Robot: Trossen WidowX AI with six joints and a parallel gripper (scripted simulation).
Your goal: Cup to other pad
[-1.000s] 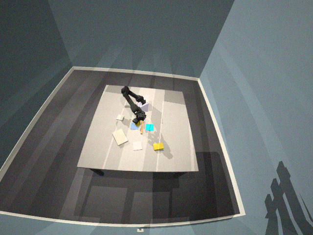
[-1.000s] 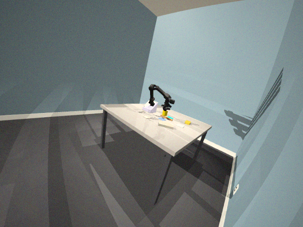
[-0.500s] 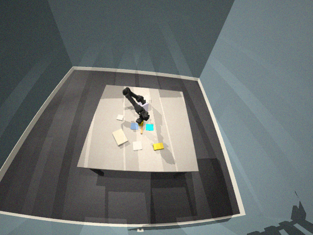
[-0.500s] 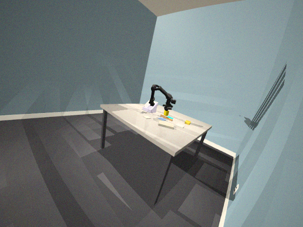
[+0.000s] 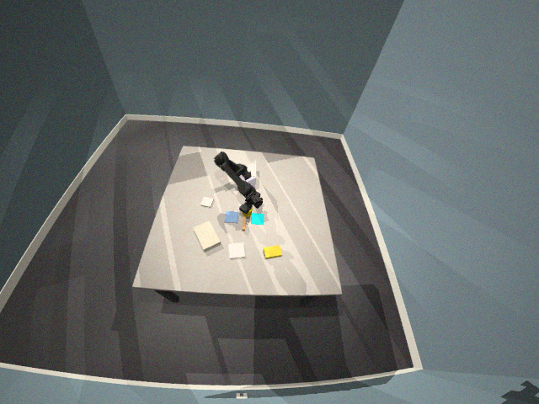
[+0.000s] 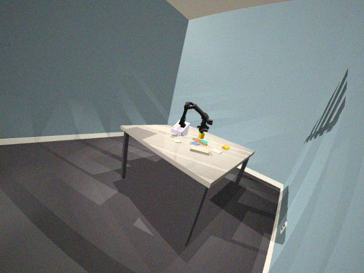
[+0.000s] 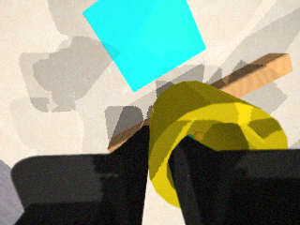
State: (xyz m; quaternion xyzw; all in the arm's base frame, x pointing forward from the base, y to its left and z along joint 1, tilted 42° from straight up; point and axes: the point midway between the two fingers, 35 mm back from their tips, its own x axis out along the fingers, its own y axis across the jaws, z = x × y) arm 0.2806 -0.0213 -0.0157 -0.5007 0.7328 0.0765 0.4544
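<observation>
Now: gripper tip 8 cm above the wooden stick, 3 cm to the left of it and 3 cm short of it. Also, from my gripper tip: yellow block (31 cm ahead, 13 cm to the left, 7 cm below); then light blue pad (13 cm to the right, 9 cm below, 2 cm ahead); then yellow cup (2 cm to the right, 2 cm ahead).
</observation>
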